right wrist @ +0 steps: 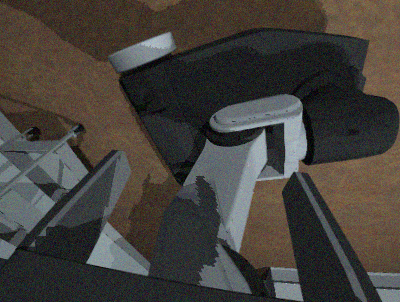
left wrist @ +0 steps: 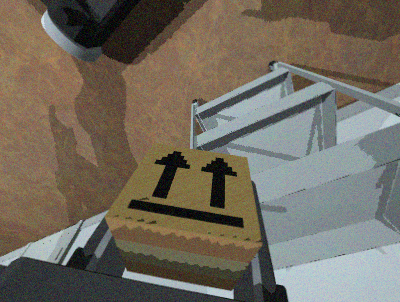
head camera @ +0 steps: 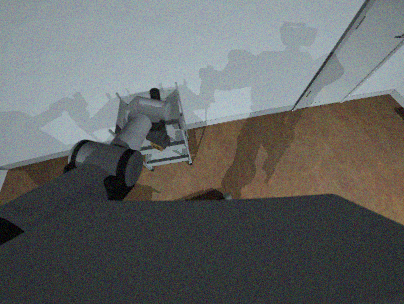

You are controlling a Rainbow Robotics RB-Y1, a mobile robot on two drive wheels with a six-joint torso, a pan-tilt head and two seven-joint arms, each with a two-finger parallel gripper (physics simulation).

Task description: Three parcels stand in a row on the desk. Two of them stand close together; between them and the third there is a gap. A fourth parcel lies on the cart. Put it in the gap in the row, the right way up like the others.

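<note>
My left gripper (head camera: 158,140) (left wrist: 196,180) is shut on a tan cardboard parcel (head camera: 157,146) (left wrist: 187,187). The parcel's face with two black arrows and a bar shows in the left wrist view; the arrows point away from the gripper's palm. It is held in the air, and in the head view it overlaps the near part of the pale cart (head camera: 184,125) (left wrist: 265,117) (right wrist: 40,159). My right gripper (right wrist: 204,171) is open, with no thing between its fingers. The desk, the row of three parcels and the gap do not show in these views.
My dark wheeled base (left wrist: 85,30) (right wrist: 240,65) stands on the brown floor (head camera: 310,145) near the cart. A pale wall (head camera: 150,40) is behind the cart. A pale door or panel (head camera: 350,60) is at the upper right in the head view.
</note>
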